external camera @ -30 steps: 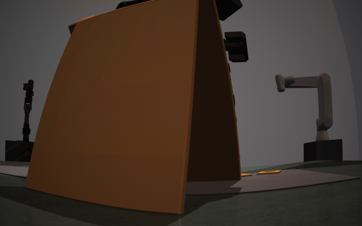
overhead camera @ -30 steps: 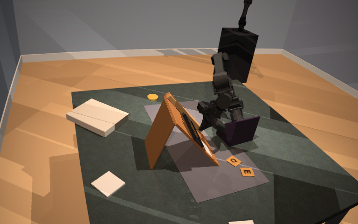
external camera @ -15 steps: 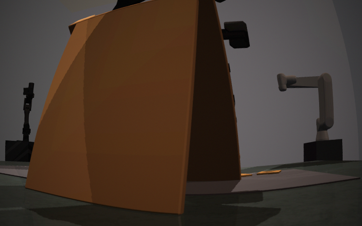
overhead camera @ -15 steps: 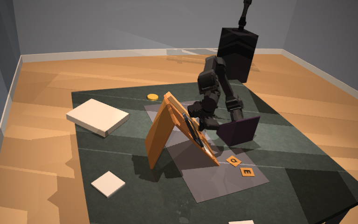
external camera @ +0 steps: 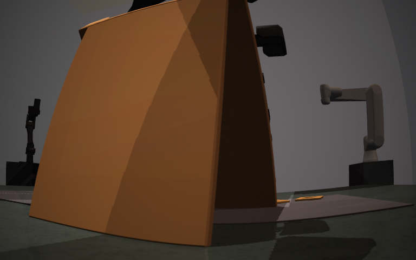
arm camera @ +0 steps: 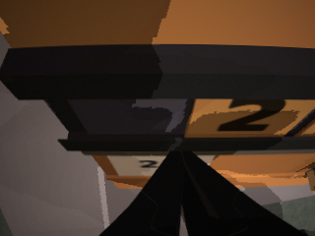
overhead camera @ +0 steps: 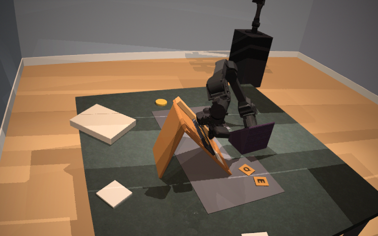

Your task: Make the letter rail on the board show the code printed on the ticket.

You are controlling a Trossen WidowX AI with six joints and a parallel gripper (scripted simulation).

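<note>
The orange tile marked 2 lies 4 cm to the right of my gripper tip, 2 cm below it and 1 cm ahead of it. From my gripper tip the other things lie so: white ticket: 9 cm below, 4 cm behind, 2 cm to the left; then cream box: 48 cm to the right, 34 cm ahead, 15 cm below; then grey mat: 17 cm below, 14 cm behind, 12 cm to the right.
</note>
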